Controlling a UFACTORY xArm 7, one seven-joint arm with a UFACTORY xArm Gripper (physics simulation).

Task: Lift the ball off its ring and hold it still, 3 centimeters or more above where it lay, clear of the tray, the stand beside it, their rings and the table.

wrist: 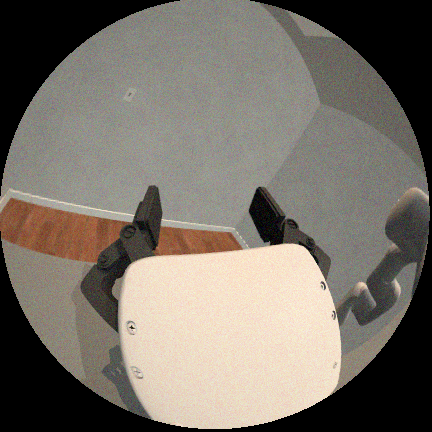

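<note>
My gripper [208,198] is open, with its two black fingers wide apart and no thing between them. Behind the gap show a grey wall and a strip of wooden floor. The gripper's pale housing fills the lower middle of the wrist view and hides what lies behind it. The ball, its ring, the tray and the stand do not show in this view.
A grey wall [175,100] with a small wall plate [130,94] stands ahead and meets another wall at a corner. A brown wooden floor [65,227] runs along its foot. Part of the arm [390,280] shows at the right. A greyish surface with shadows shows at the lower left.
</note>
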